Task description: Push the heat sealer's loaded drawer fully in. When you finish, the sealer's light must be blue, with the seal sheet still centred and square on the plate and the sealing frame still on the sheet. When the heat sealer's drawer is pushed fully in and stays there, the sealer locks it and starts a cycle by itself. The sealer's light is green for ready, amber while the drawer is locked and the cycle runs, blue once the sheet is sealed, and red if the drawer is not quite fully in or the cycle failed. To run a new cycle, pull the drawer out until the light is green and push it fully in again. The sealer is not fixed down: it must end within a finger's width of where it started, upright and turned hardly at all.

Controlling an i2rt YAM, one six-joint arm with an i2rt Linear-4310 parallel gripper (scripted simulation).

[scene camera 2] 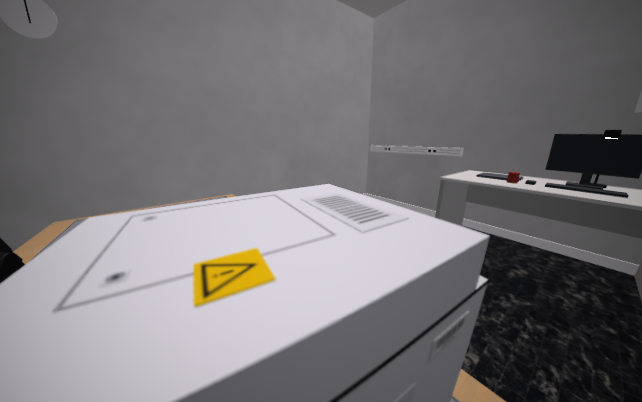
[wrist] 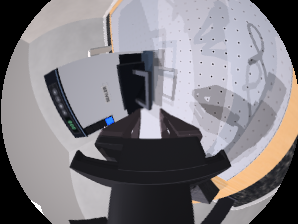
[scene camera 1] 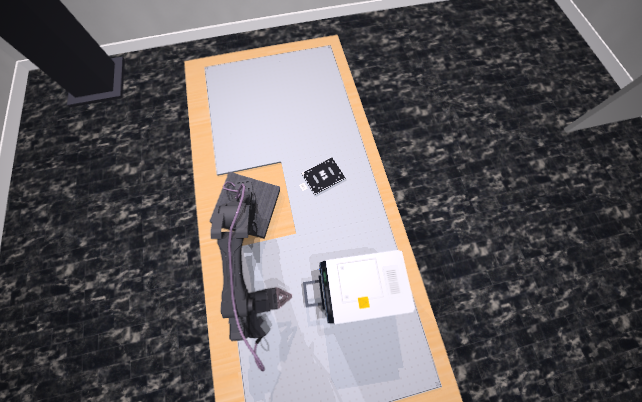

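I can see my gripper (wrist: 150, 111). There is also a white heat sealer (scene camera 2: 319, 286), and scene camera 1 shows me the white heat sealer (scene camera 1: 361, 287) too.
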